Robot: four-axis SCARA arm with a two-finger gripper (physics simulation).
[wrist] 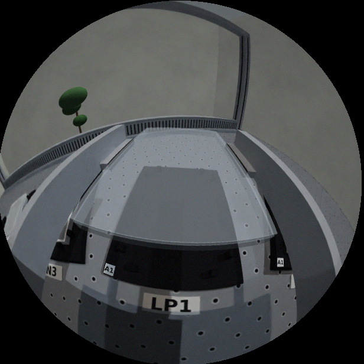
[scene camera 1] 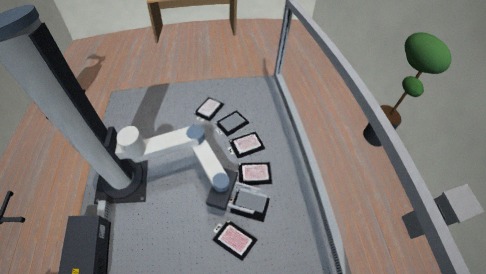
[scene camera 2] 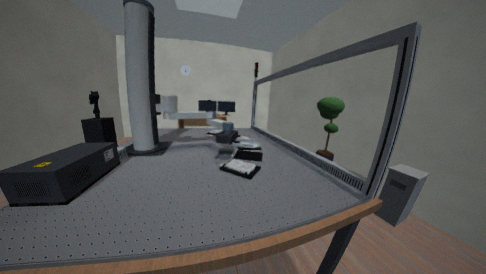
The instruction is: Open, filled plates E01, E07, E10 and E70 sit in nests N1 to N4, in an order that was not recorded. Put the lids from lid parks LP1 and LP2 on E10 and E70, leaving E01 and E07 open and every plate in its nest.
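Where they show: gripper, fingertip midpoint: (scene camera 1: 257, 201) (scene camera 2: 253, 143); arm's base, link origin: (scene camera 1: 122, 178) (scene camera 2: 146, 149).
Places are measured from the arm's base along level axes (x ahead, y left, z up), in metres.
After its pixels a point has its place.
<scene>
My gripper (scene camera 1: 261, 201) {z 0.095, x 0.686, y -0.229 m} (wrist: 179, 132) is shut on a clear lid (scene camera 1: 248, 200) {z 0.090, x 0.650, y -0.218 m} (wrist: 175, 205), gripping its two sides. The lid is level and raised above the black lid park LP1 (wrist: 175, 272) (scene camera 2: 248, 155) {z 0.023, x 0.656, y -0.232 m}, whose label shows in the wrist view. Another lid (scene camera 1: 233, 122) {z 0.030, x 0.649, y 0.285 m} lies in the other lid park, between two filled plates. Filled plates with pinkish wells sit in black nests: a far plate (scene camera 1: 209, 108) {z 0.035, x 0.516, y 0.411 m}, a second plate (scene camera 1: 246, 144) {z 0.039, x 0.698, y 0.117 m}, a plate (scene camera 1: 255, 173) {z 0.038, x 0.714, y -0.062 m} beside LP1 on the N3 side, and a near plate (scene camera 1: 235, 239) {z 0.039, x 0.569, y -0.377 m} (scene camera 2: 241, 167) {z 0.038, x 0.564, y -0.405 m}. Their plate names cannot be read.
The arm's column (scene camera 1: 75, 100) {z 0.604, x 0.077, y -0.028 m} (scene camera 2: 140, 75) {z 0.470, x 0.033, y -0.068 m} stands at the left, with a dark controller box (scene camera 1: 85, 245) {z 0.127, x -0.087, y -0.386 m} (scene camera 2: 60, 170) {z 0.122, x -0.035, y -0.532 m} near it. A low rail (scene camera 1: 312, 170) {z 0.059, x 1.006, y -0.100 m} with a framed guard panel runs along the table's right edge, beyond the nests. A plant (scene camera 1: 427, 52) stands outside it.
</scene>
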